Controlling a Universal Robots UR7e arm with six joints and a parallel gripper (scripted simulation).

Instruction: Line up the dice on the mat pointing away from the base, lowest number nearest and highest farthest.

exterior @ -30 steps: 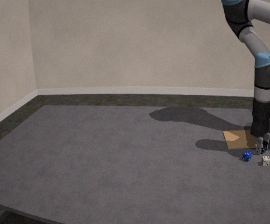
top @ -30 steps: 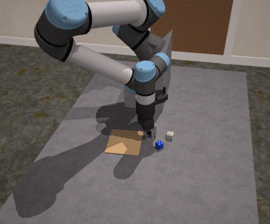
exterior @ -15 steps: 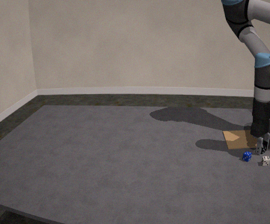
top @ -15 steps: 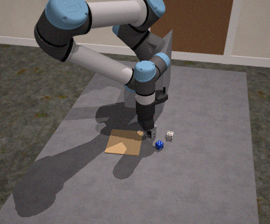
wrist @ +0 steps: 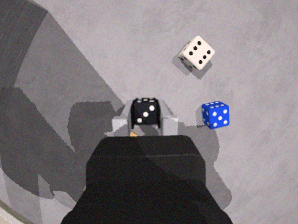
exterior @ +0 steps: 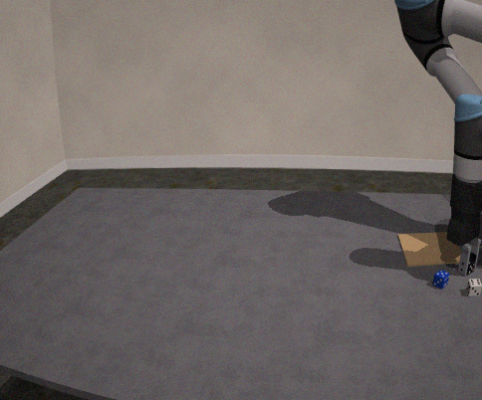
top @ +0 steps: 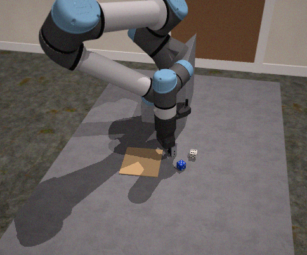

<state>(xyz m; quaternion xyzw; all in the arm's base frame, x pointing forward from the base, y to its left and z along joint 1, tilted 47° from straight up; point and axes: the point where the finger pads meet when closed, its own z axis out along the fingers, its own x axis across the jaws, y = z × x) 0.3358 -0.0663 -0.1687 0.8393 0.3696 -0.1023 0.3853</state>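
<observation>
Right now my hand is 1 cm above the black die. The rest, counted from my hand: white die (1 cm behind, 8 cm to the left, 1 cm below); then tan mat (8 cm ahead, 9 cm to the right, 2 cm below); then blue die (6 cm ahead, 5 cm to the left, 1 cm below).
</observation>
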